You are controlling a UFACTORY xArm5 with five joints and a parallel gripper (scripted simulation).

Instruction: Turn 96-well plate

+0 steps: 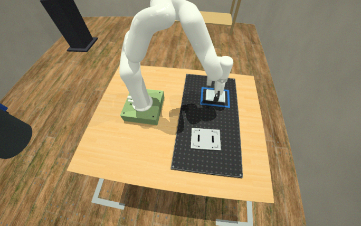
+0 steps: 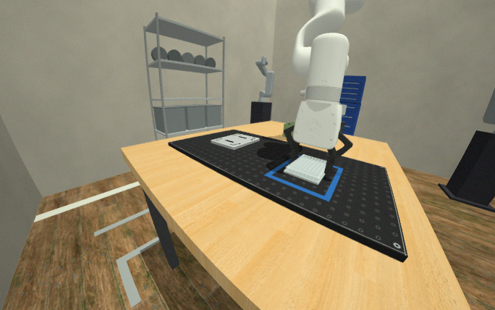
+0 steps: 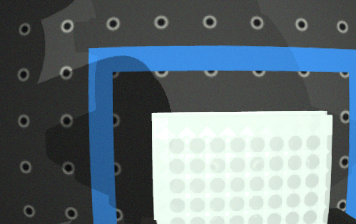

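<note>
My hand is 5 cm past the plate nest N1, 32 cm to the left of it and 2 cm above it. The rest, counted from my hand: white 96-well plate: 1 cm below.
</note>
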